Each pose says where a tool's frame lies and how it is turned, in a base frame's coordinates. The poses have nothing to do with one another.
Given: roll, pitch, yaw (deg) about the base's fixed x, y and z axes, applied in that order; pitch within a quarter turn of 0, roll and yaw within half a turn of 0; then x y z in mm.
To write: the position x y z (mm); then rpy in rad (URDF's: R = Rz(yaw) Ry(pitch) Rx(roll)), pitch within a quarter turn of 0, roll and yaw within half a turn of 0. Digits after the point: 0 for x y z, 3 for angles.
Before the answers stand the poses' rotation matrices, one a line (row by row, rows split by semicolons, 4 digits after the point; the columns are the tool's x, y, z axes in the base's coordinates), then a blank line. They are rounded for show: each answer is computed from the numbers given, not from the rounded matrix.
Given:
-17.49 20.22 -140.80 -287 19 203
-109.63 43.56 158.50 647 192 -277
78.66 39.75 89.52 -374 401 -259
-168.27 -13.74 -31.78 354 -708 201
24.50 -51.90 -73.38 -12 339 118
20.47 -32.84 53.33 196 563 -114
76.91 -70.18 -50.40 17 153 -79
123.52 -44.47 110.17 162 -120 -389
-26.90 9.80 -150.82 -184 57 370
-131.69 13.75 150.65 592 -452 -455
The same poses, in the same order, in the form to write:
-0.7272 0.6833 -0.0655; -0.5931 -0.6735 -0.4412; -0.3456 -0.2820 0.8950
-0.6742 0.7270 -0.1298; 0.2656 0.0747 -0.9612; -0.6891 -0.6825 -0.2434
0.0064 -0.1914 0.9815; 0.7688 0.6286 0.1175; -0.6394 0.7538 0.1512
0.8258 -0.4746 0.3048; -0.5116 -0.8578 0.0503; 0.2375 -0.1975 -0.9511
0.1765 0.7786 -0.6022; -0.5913 0.5730 0.5676; 0.7869 0.2559 0.5615
0.5018 -0.8647 -0.0229; 0.6739 0.4074 -0.6164; 0.5423 0.2938 0.7871
0.2161 -0.4096 -0.8863; -0.2613 0.8504 -0.4567; 0.9408 0.3303 0.0768
-0.2461 0.7197 0.6492; 0.6699 -0.3578 0.6506; 0.7005 0.5949 -0.3941
-0.8604 0.5020 0.0881; -0.4804 -0.7411 -0.4690; -0.1702 -0.4458 0.8788
-0.8467 0.4807 -0.2282; 0.4761 0.4927 -0.7284; -0.2377 -0.7254 -0.6460

-287 19 203 -0.305 0.353 -2.457
647 192 -277 -1.913 0.760 2.766
-374 401 -259 1.373 0.694 1.562
354 -708 201 -2.937 -0.240 -0.555
-12 339 118 0.428 -0.906 -1.281
196 563 -114 0.357 -0.573 0.931
17 153 -79 1.342 -1.225 -0.880
162 -120 -389 2.156 -0.776 1.923
-184 57 370 -0.469 0.171 -2.632
592 -452 -455 -2.298 0.240 2.629

